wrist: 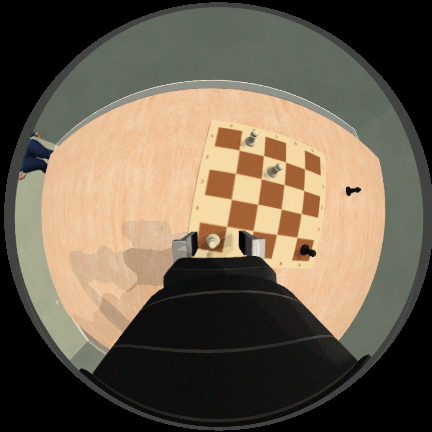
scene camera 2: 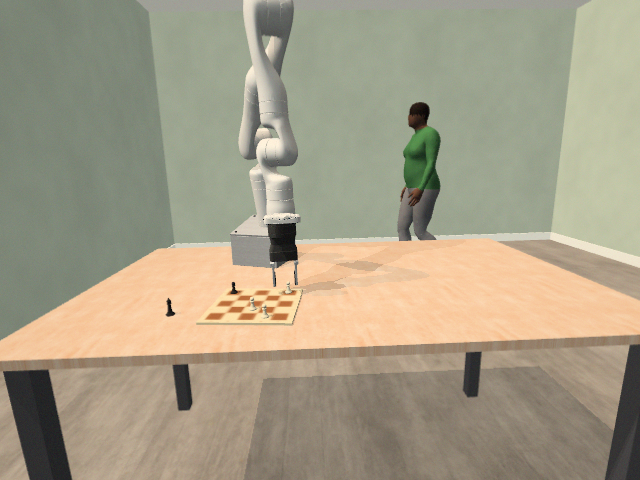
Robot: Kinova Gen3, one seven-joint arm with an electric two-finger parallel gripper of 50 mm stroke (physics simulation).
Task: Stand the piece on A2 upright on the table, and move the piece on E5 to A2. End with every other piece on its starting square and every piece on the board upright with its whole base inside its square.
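Places are measured from the arm's base along level axes (x ahead, y left, z up), in millimetres.
Pixels of known places: gripper, fingertip midpoint: (wrist: 217,239) (scene camera 2: 285,284).
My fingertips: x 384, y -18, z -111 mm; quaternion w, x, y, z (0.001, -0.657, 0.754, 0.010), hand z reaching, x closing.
Note:
Ahead of a thing's pixels: the offset from my fingertips to its top centre. "spot": to the spot under its first point. Level surfaces: height alone.
The white piece on E5 @(dx -4, dy +8, dz +7 mm) (scene camera 2: 288,288) (wrist: 212,241) stands upright at the board's back right corner in the scene view. My gripper (scene camera 2: 285,284) (wrist: 217,239) is open and empty, pointing down above it; in the wrist view the piece shows between the fingertips, nearer the left one. Square A2 @(spot: dx +57, dy -168, dz -25 mm) (wrist: 311,183) of the chessboard @(dx +47, dy -87, dz -25 mm) (scene camera 2: 245,323) (wrist: 198,190) is bare. A black piece @(dx +38, dy -290, dz +13 mm) (scene camera 2: 169,308) (wrist: 353,190) stands upright on the table beside the board's A side.
A black piece @(dx -49, dy -136, dz +7 mm) (scene camera 2: 233,288) (wrist: 306,250) stands on A5. White pieces stand on D1 @(dx +134, dy -72, dz +7 mm) (scene camera 2: 265,311) (wrist: 252,138) and C2 @(dx +81, dy -96, dz +7 mm) (scene camera 2: 252,304) (wrist: 275,170). The grey robot base (scene camera 2: 250,249) is behind the board. A person in green (scene camera 2: 421,160) stands beyond the table @(dz -31 mm) (scene camera 2: 413,310).

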